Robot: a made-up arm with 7 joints.
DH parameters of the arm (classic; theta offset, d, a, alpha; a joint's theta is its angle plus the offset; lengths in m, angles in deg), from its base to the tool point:
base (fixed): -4.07 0 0 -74.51
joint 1: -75.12 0.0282 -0.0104 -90
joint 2: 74 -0.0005 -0.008 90
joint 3: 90 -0.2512 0.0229 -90
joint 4: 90 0.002 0.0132 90
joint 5: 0 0.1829 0 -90
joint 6: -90 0 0.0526 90
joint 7: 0 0 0 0
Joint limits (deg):
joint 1: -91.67..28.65
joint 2: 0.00..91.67
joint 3: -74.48..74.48
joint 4: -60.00..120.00
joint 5: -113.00..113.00
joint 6: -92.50..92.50
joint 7: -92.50..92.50
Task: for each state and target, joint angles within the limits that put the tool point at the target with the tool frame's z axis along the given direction. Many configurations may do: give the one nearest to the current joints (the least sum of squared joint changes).
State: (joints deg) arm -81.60 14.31 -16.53 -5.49 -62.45 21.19 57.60
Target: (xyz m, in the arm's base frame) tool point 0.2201 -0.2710 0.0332 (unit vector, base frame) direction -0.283 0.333 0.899
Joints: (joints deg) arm -91.39 0.00 -52.91 -1.09 -52.19 6.81 57.60
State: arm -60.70 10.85 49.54 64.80 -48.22 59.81 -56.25
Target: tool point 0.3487 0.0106 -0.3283 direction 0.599 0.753 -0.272
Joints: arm -52.53 0.00 46.39 64.31 -48.36 48.89 -56.25
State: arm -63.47 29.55 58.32 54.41 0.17 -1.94 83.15
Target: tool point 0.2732 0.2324 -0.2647 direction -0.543 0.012 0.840
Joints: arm -42.85 4.62 68.90 32.12 -6.26 -33.83 83.15
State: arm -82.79 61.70 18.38 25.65 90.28 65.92 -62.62
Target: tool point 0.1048 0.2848 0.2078 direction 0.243 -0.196 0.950
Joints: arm -76.42 67.39 38.20 -5.48 90.70 65.44 -62.62
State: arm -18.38 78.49 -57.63 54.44 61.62 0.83 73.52
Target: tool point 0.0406 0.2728 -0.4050 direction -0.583 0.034 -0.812
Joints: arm -10.59 36.01 -71.97 75.72 79.17 48.54 73.52
